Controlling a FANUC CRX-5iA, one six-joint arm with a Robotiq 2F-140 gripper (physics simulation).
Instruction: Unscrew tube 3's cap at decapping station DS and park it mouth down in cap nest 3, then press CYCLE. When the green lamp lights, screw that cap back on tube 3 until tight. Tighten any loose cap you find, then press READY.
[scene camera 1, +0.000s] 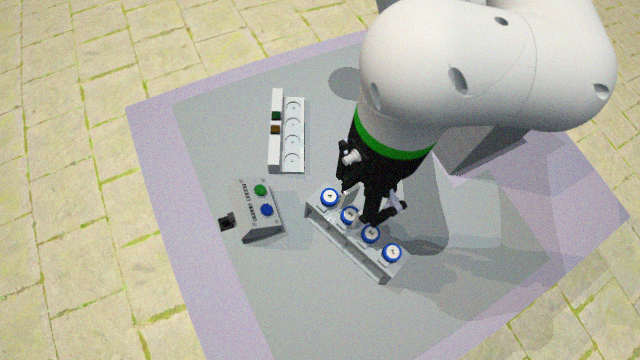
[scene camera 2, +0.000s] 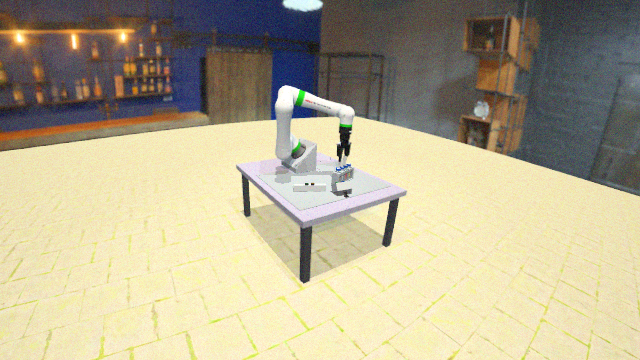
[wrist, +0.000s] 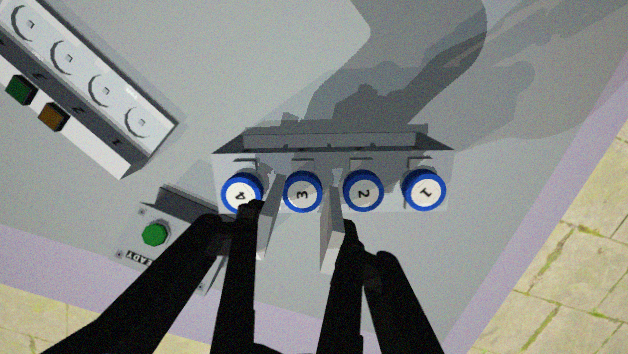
Scene:
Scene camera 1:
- my gripper
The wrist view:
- my gripper
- cap 3
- cap 2
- cap 1
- cap 4
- grey button box

